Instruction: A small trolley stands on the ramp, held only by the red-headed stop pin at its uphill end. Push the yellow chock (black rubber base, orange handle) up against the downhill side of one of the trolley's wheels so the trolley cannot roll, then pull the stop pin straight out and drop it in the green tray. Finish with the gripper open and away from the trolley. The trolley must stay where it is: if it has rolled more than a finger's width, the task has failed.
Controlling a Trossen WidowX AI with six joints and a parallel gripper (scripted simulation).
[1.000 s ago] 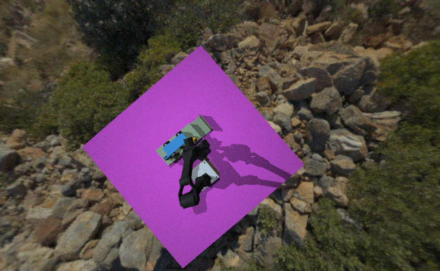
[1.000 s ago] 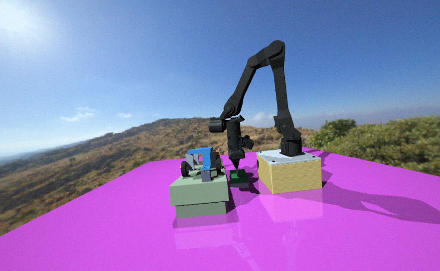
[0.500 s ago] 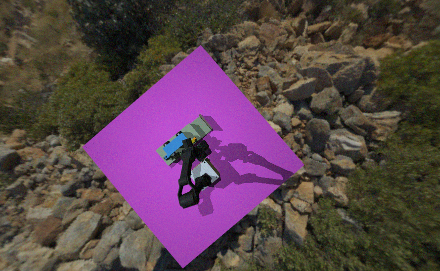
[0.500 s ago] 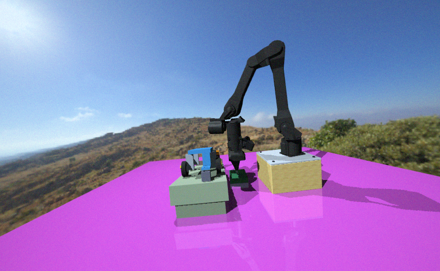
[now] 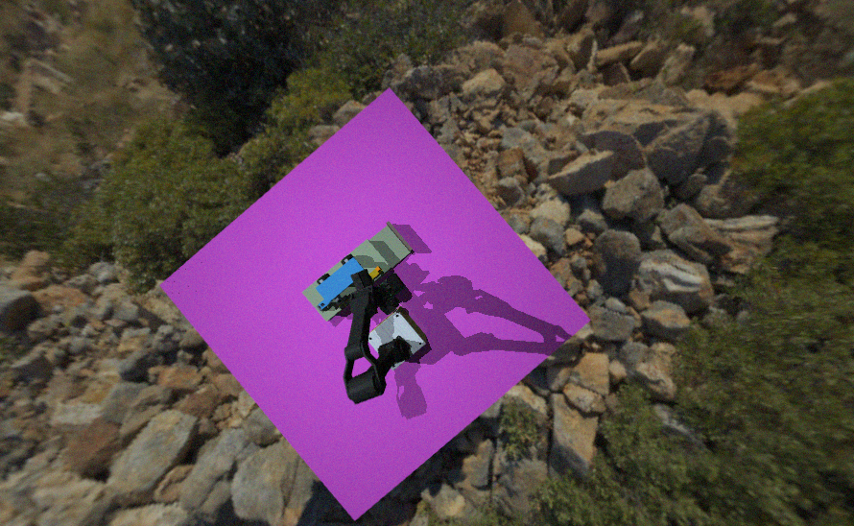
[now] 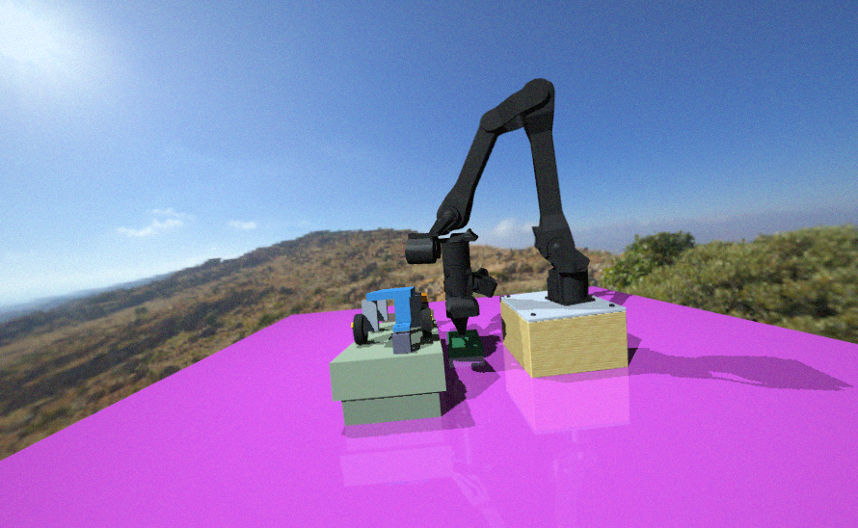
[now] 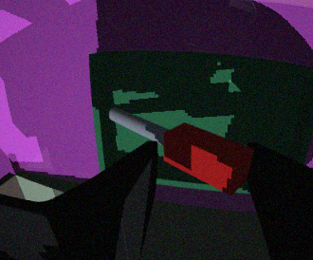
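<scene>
The red-headed stop pin lies 20 mm to the right of my gripper tip and 10 mm below it. Also, from my gripper tip: grey-green ramp (140 mm ahead, 70 mm to the left, 10 mm above); green tray (50 mm below); yellow chock (70 mm ahead, 30 mm to the right, 40 mm above).
</scene>
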